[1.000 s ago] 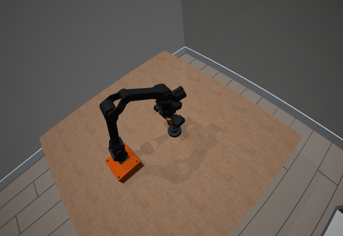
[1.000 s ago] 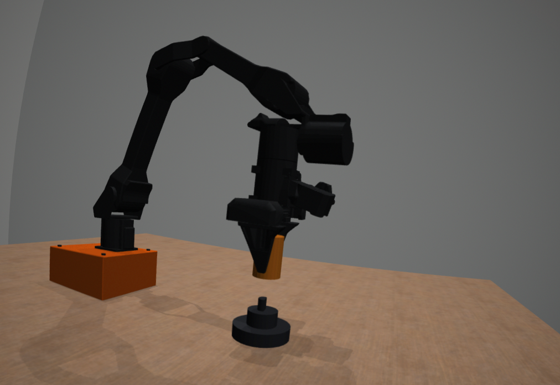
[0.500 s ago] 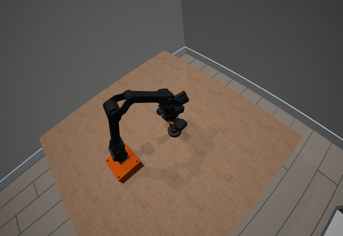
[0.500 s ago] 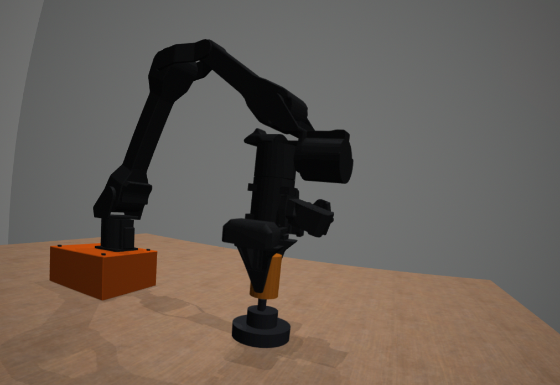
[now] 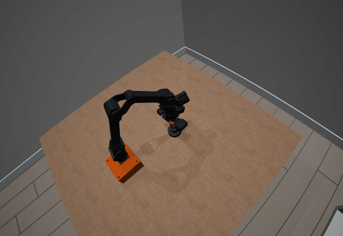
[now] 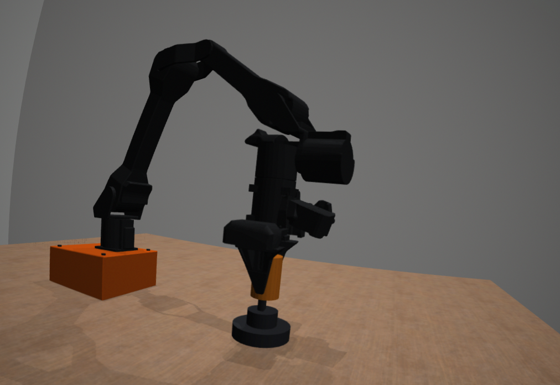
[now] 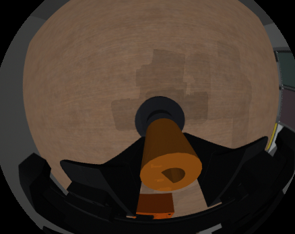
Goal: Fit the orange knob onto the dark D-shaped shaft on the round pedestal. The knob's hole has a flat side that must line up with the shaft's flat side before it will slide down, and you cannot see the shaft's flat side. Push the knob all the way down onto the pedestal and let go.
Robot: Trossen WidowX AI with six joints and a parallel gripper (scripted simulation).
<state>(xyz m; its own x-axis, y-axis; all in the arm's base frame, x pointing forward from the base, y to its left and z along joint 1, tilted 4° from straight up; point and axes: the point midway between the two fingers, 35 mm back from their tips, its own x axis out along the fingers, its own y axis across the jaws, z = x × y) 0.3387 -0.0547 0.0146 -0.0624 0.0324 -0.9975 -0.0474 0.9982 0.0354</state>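
Now: the orange knob 2 cm above my gripper tip. Also, from my gripper tip: pedestal 4 cm below.
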